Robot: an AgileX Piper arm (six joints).
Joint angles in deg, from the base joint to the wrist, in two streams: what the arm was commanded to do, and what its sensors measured. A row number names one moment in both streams.
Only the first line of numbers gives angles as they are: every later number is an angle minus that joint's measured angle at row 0.
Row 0, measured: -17.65 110.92 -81.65 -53.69 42.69 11.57
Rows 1 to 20, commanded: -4.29 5.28 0.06 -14.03 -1.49 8.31; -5.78 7.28 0.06 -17.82 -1.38 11.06; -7.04 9.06 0.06 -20.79 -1.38 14.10; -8.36 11.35 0.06 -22.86 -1.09 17.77; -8.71 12.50 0.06 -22.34 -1.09 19.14; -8.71 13.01 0.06 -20.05 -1.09 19.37; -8.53 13.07 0.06 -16.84 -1.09 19.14; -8.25 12.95 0.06 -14.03 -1.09 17.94; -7.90 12.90 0.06 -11.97 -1.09 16.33; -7.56 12.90 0.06 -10.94 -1.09 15.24; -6.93 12.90 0.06 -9.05 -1.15 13.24; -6.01 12.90 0.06 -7.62 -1.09 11.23; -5.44 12.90 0.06 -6.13 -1.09 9.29; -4.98 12.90 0.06 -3.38 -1.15 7.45; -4.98 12.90 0.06 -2.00 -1.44 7.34; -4.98 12.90 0.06 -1.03 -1.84 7.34; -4.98 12.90 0.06 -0.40 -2.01 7.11; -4.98 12.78 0.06 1.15 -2.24 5.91; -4.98 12.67 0.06 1.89 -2.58 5.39; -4.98 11.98 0.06 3.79 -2.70 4.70
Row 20, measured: -4.92 13.07 0.00 1.67 -2.41 5.96
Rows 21 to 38, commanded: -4.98 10.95 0.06 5.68 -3.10 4.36; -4.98 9.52 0.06 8.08 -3.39 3.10; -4.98 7.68 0.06 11.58 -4.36 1.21; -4.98 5.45 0.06 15.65 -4.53 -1.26; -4.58 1.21 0.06 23.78 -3.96 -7.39; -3.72 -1.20 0.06 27.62 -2.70 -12.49; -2.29 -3.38 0.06 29.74 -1.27 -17.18; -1.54 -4.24 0.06 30.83 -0.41 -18.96; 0.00 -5.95 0.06 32.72 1.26 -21.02; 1.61 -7.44 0.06 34.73 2.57 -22.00; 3.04 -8.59 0.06 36.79 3.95 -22.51; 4.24 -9.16 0.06 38.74 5.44 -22.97; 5.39 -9.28 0.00 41.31 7.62 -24.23; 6.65 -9.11 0.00 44.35 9.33 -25.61; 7.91 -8.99 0.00 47.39 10.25 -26.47; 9.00 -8.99 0.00 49.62 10.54 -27.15; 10.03 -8.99 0.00 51.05 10.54 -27.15; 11.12 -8.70 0.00 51.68 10.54 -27.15
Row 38, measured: 10.03 -8.93 0.00 50.37 10.08 -26.52
